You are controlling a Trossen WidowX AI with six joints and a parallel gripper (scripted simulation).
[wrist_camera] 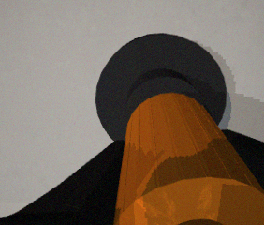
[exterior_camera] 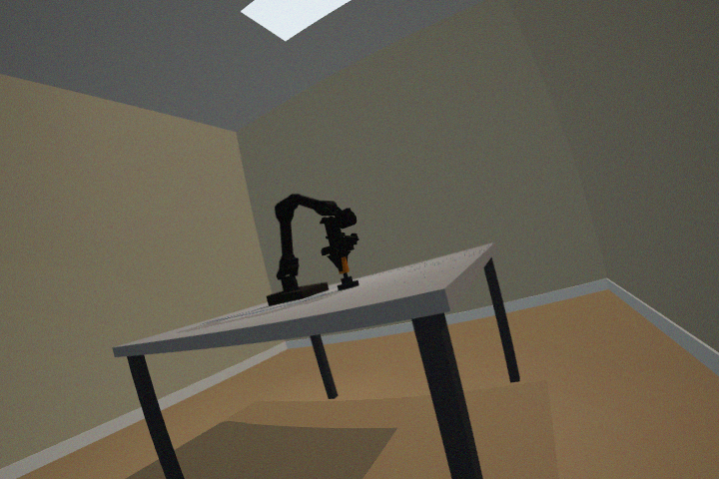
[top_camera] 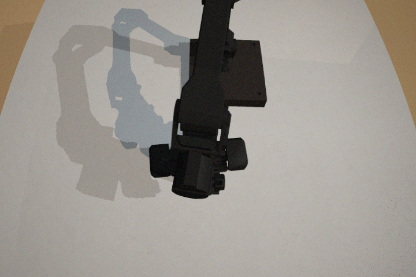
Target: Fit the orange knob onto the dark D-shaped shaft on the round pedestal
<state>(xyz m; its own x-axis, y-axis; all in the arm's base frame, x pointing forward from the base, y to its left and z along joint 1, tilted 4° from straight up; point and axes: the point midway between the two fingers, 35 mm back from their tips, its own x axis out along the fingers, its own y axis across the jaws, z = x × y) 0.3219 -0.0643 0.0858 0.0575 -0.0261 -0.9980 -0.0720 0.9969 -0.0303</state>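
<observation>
The orange knob lies 2 cm above my gripper tip. From my gripper tip the other things lie so: round dark pedestal (4 cm below).
</observation>
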